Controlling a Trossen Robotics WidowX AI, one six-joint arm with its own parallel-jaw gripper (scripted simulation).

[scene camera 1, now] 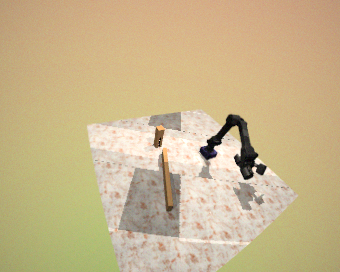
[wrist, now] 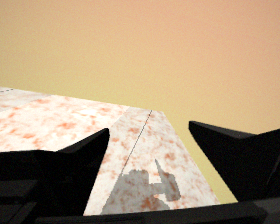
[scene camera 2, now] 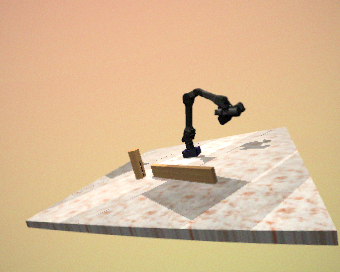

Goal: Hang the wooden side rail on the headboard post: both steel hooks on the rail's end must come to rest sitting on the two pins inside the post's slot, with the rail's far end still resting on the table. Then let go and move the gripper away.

Scene:
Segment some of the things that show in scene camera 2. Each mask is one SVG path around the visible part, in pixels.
A wooden side rail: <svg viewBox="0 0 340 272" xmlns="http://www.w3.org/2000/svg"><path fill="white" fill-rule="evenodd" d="M150 165L154 177L213 185L218 182L214 167Z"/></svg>

